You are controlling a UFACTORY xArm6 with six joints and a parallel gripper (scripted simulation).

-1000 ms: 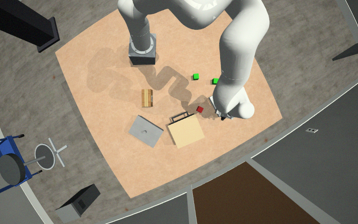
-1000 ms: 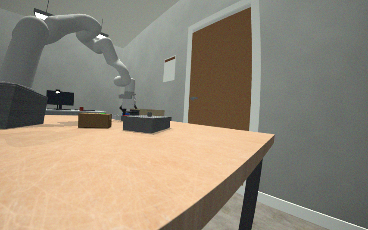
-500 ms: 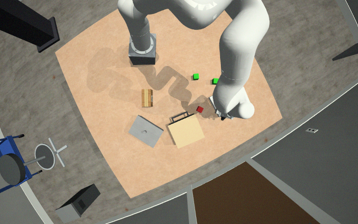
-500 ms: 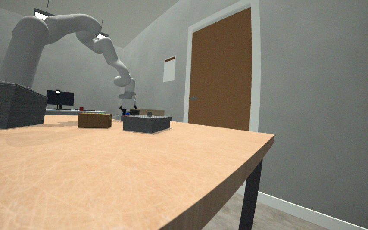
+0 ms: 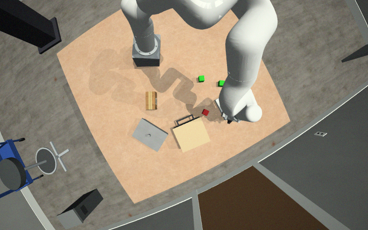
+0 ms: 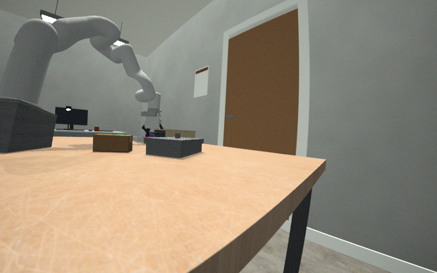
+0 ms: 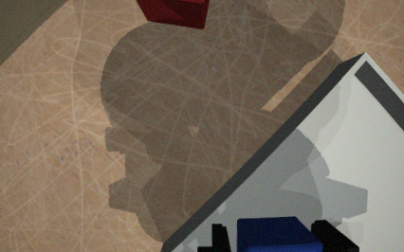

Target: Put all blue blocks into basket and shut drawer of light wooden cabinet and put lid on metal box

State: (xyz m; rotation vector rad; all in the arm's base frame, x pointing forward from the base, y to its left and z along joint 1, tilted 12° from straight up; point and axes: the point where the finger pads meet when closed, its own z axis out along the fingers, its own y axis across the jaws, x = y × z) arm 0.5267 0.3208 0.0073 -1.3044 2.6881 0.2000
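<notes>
The white basket lies 3 cm to the left of my hand, 3 cm behind it and 2 cm below it. Also, from my hand: light wooden cabinet: 26 cm to the right, 3 cm ahead, 1 cm above; then small brown box: 42 cm to the right, 24 cm behind; then red block: 14 cm to the right, 5 cm behind, 1 cm below.
</notes>
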